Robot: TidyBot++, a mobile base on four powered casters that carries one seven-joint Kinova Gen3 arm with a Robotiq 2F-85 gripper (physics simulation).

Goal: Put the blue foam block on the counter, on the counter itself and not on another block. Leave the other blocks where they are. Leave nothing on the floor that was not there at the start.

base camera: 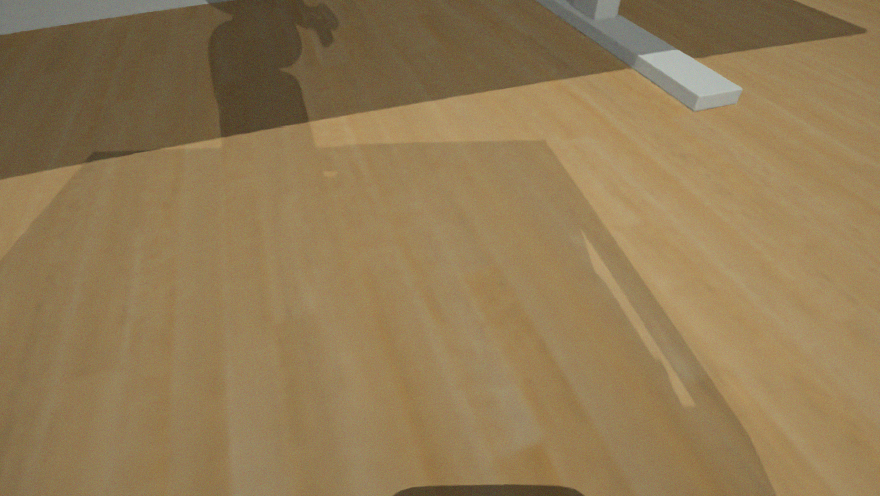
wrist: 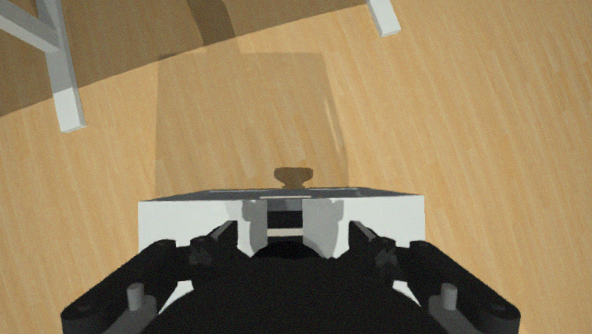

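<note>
My gripper (wrist: 293, 233) is open and empty in the wrist view, its two black fingers wide apart above the white top of my own base. The blue foam block does not show in the base camera view or in the wrist view. The other blocks and a counter top do not show either.
A white leg foot (base camera: 690, 77) lies on the floor at the upper right of the base camera view. In the wrist view, white feet stand at the upper left (wrist: 69, 107) and at the top right (wrist: 385, 19). A broad shadow covers the floor around them.
</note>
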